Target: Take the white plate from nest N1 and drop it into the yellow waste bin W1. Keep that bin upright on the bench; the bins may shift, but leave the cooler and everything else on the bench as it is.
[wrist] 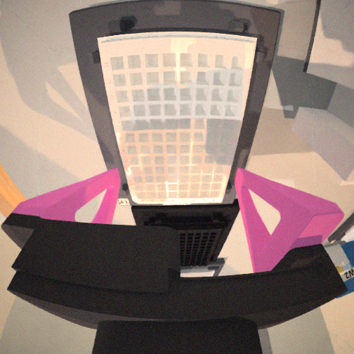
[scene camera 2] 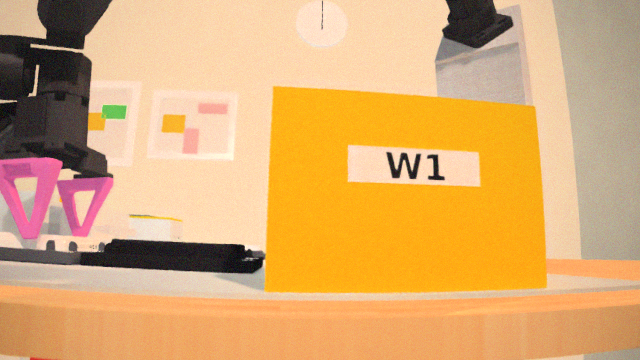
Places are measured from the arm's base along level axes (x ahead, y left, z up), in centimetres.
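Where they show: gripper, between the fingertips: [scene camera 2: 57, 239]; arm's base, origin of its link: [scene camera 2: 477, 31].
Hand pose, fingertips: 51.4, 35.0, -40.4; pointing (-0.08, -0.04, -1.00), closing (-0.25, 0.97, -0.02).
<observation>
Things, the pixels of their top centre, and the offset from my fingertips, as dx, dy, dz. "spot": a spot on its surface instead.
- dark grey nest frame, centre of its top: [scene camera 2: 31, 238] +3.0, +0.8, +0.0
- yellow waste bin W1, centre of its top: [scene camera 2: 386, 125] -34.2, +3.5, +9.8
- black nest with a black gridded rack, a spot on its surface: [scene camera 2: 175, 255] spot: -14.5, -0.4, -0.9
- white box, centre of its top: [scene camera 2: 147, 215] +13.6, -36.1, +5.5
The white plate [wrist: 172, 107], with a grid of square wells, lies in a dark grey nest frame [scene camera 2: 40, 256] [wrist: 90, 75] in the wrist view. The nest's N1 label cannot be read. My gripper [scene camera 2: 56, 236] [wrist: 177, 174] is open and empty. Its pink fingertips stand on either side of the plate's near part, out over the nest's side rims in the wrist view. In the scene view the tips hang low, close above the plate's level. The yellow waste bin W1 [scene camera 2: 400, 225] stands upright on the bench, right of the gripper; its inside is hidden.
A black nest with a black gridded rack [scene camera 2: 175, 255] [wrist: 197, 245] lies between the white plate's nest and W1. Pale grey blocks [wrist: 335, 45] [wrist: 325, 140] stand on the right in the wrist view, with part of blue bin W2 [wrist: 347, 288] at the right edge. A white box [scene camera 2: 152, 229] stands behind.
</observation>
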